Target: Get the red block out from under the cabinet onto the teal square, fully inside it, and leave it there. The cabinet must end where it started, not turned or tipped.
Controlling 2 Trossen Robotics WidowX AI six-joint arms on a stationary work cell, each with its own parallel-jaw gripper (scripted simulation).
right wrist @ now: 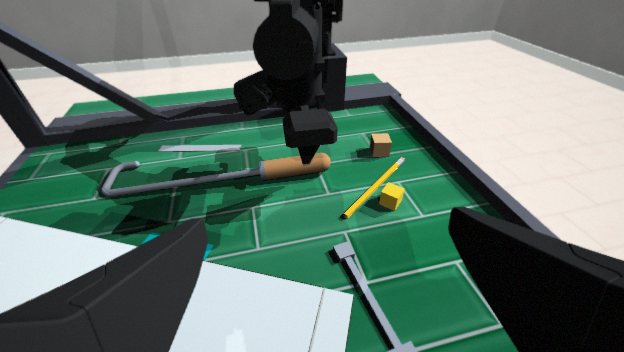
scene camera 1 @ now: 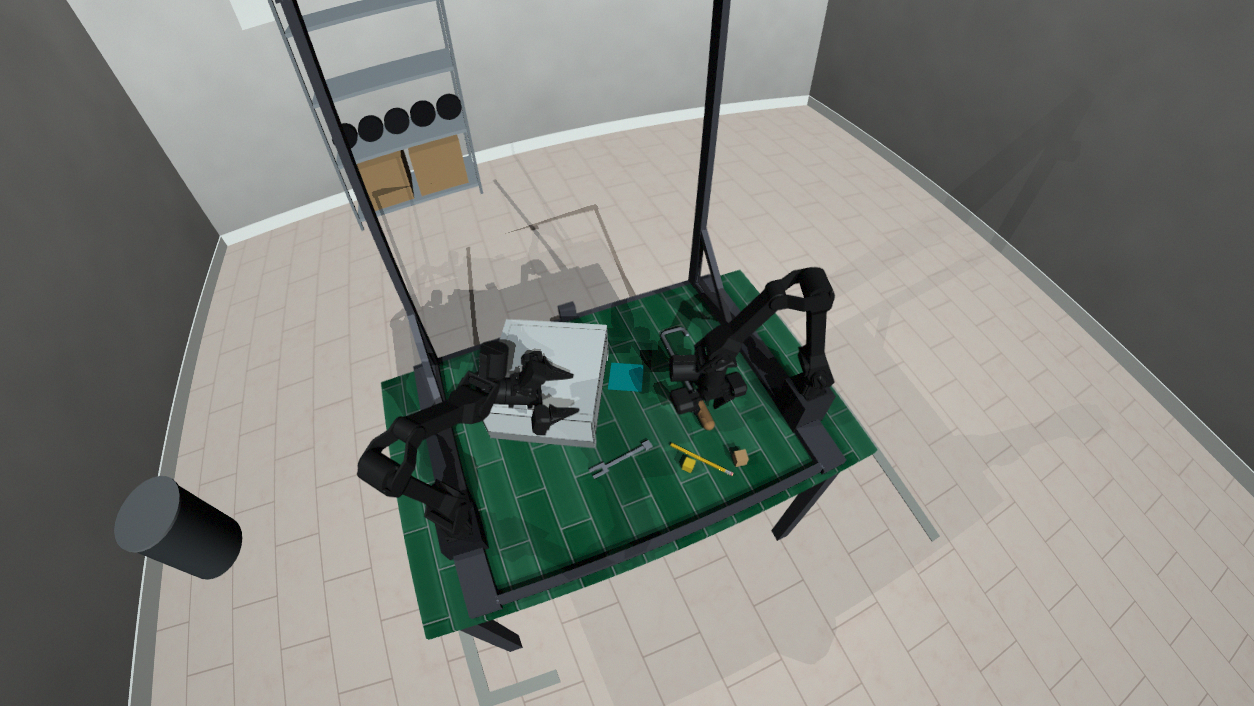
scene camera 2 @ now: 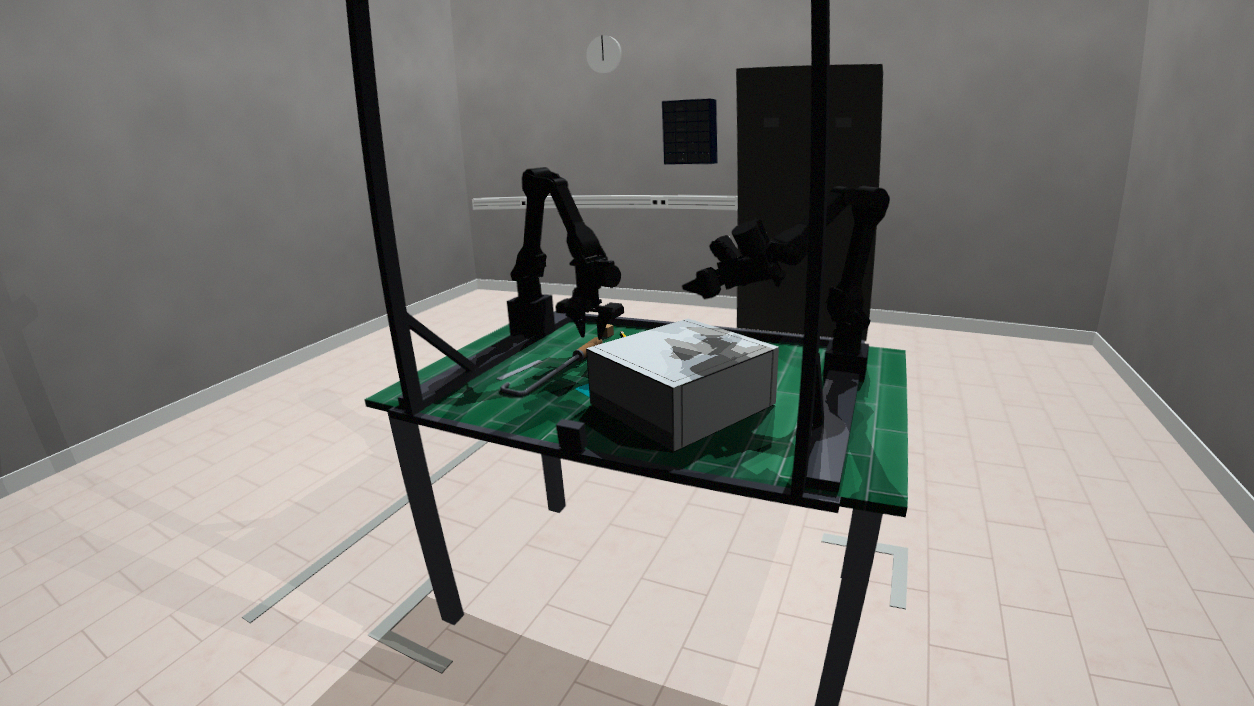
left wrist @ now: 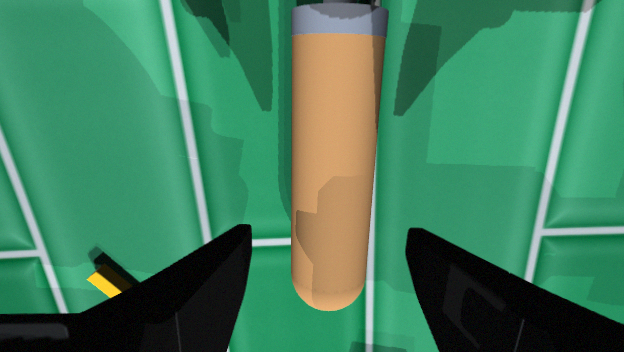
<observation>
The pictures show: my left gripper, my right gripper, a pencil and a teal square.
My left gripper is seen too in the right wrist view, in scene camera 2 and in the left wrist view. My right gripper is seen too in the right wrist view and in scene camera 2.
</observation>
